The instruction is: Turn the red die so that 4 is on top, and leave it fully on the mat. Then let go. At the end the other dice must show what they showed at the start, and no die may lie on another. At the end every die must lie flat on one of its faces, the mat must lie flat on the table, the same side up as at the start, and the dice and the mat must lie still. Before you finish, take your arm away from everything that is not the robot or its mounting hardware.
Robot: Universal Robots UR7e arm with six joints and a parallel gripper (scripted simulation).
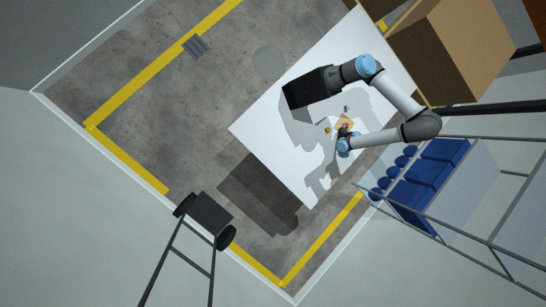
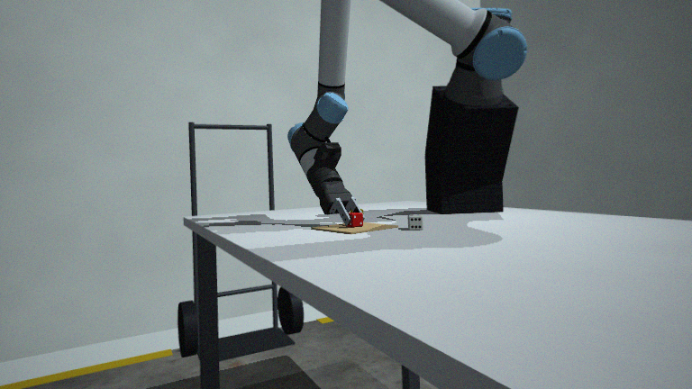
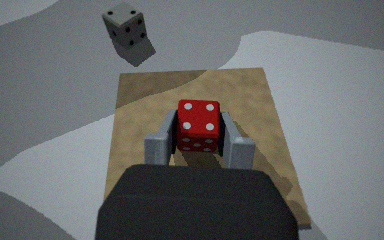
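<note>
Right now the red die is 1 cm to the left of my hand and 1 cm below it. From my hand the other things lie so: yellow die: 13 cm to the right, 8 cm behind, 1 cm below; then white die: 11 cm to the left, 9 cm behind, 1 cm below; then tan mat: 3 cm below, 1 cm to the left.
</note>
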